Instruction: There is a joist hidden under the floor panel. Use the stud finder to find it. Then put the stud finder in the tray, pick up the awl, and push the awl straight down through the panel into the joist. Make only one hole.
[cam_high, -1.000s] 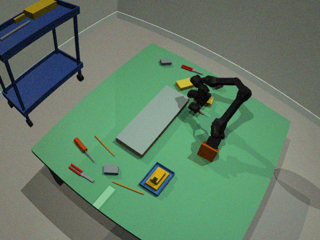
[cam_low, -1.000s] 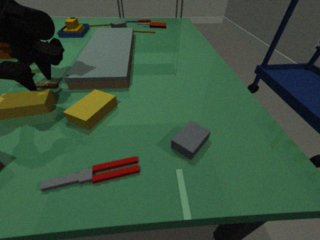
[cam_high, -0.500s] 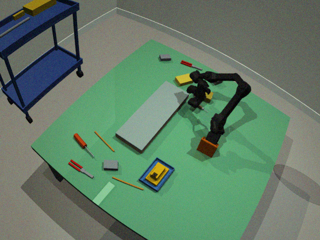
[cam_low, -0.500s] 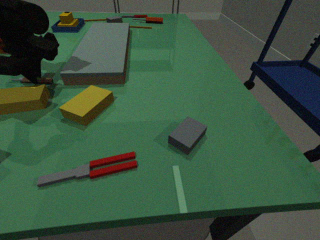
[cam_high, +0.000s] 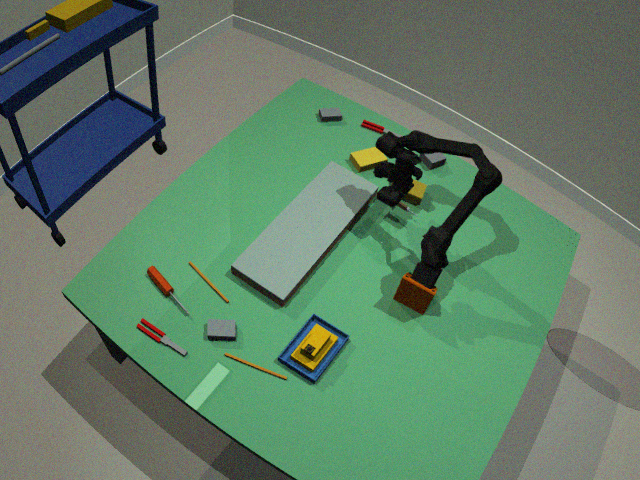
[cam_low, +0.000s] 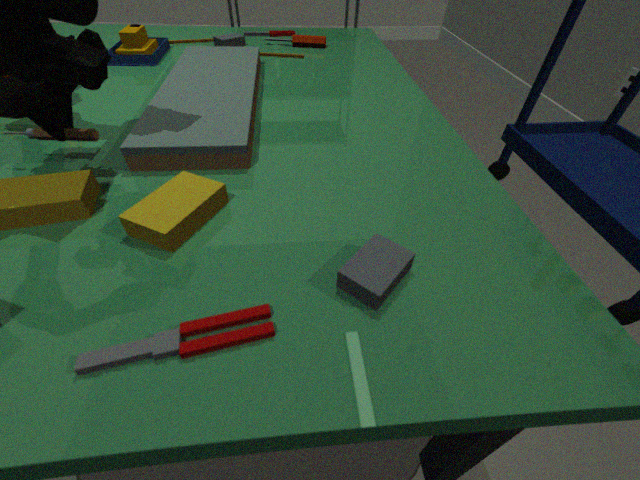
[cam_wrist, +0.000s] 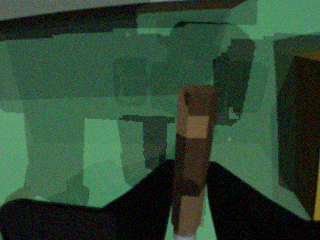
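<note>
Now: gripper tip 30 mm past the awl. From my gripper tip the other things lie so: blue tray 540 mm to the left, 120 mm behind, 30 mm below; then yellow stud finder 560 mm to the left, 120 mm behind.
</note>
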